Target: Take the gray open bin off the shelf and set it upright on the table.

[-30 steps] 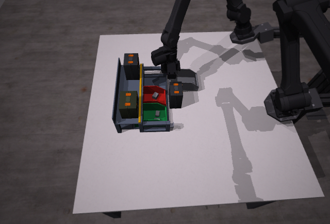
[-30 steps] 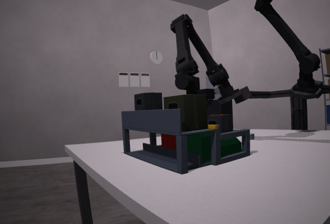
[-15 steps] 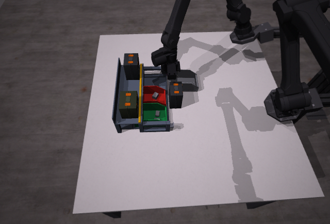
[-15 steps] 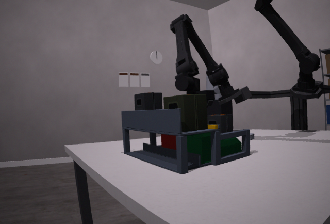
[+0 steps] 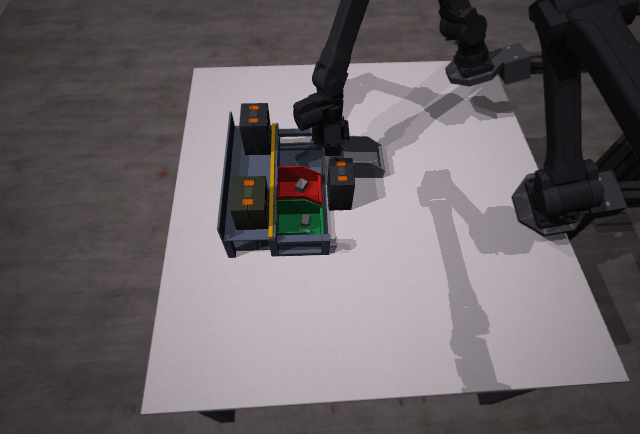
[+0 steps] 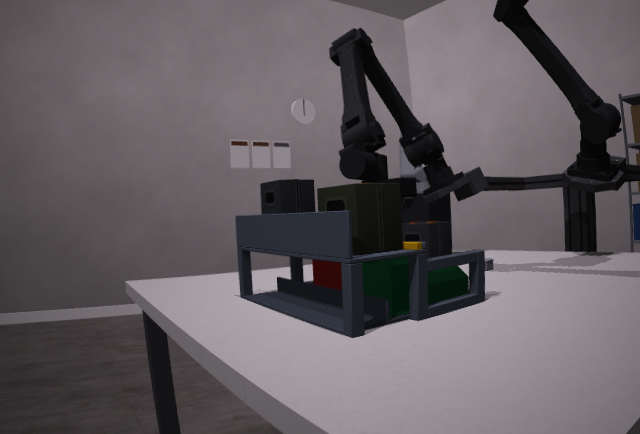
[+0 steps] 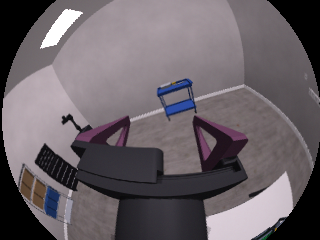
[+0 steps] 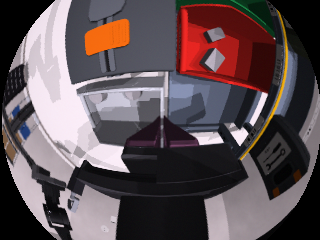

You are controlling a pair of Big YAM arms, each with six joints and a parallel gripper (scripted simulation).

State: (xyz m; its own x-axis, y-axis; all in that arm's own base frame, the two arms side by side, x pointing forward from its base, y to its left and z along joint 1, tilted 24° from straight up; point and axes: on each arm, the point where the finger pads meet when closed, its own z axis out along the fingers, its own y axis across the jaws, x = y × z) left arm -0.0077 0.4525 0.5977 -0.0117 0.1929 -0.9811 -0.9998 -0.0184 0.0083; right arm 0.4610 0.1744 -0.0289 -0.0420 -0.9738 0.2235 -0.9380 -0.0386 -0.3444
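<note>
My right hand is 80 mm past the gray bin, 30 mm above it and 10 mm to the right of it. The rest, counted from my right hand: green bin 200 mm to the left, 140 mm ahead, 30 mm below; red bin 120 mm ahead, 90 mm to the left, 30 mm below; shelf 150 mm ahead, 90 mm to the left, 10 mm below.
</note>
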